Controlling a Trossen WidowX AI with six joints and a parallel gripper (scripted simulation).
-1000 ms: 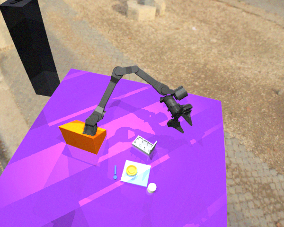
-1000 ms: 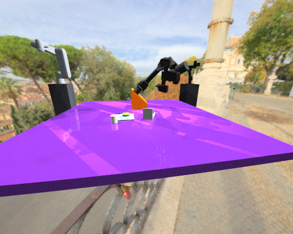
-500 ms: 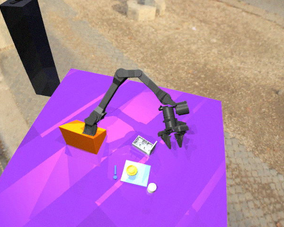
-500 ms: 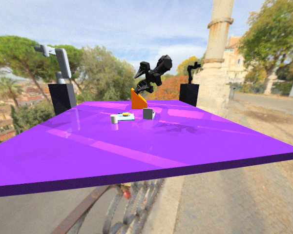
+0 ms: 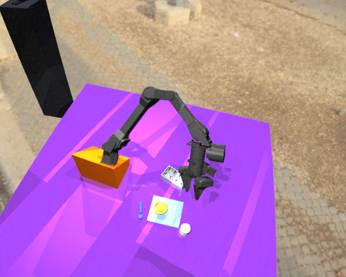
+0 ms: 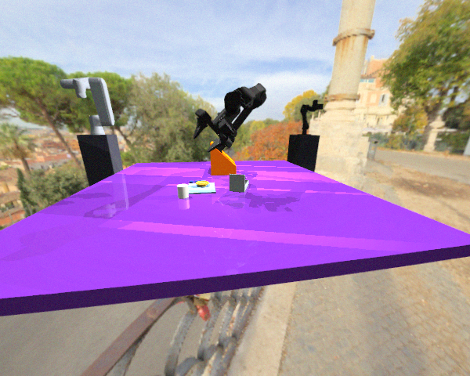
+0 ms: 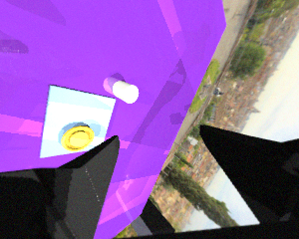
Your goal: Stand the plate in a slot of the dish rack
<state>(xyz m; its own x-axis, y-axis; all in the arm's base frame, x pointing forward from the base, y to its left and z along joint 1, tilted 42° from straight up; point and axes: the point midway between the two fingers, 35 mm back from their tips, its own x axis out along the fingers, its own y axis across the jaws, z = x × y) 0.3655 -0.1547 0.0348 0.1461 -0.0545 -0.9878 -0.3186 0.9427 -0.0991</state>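
The yellow plate lies 190 mm below my gripper tip and 120 mm behind it. Also, from my gripper tip: white cup (180 mm below, 80 mm to the right, 10 mm ahead); then light blue mat (210 mm below, 90 mm behind); then dish rack (180 mm to the left, 180 mm below, 70 mm behind).
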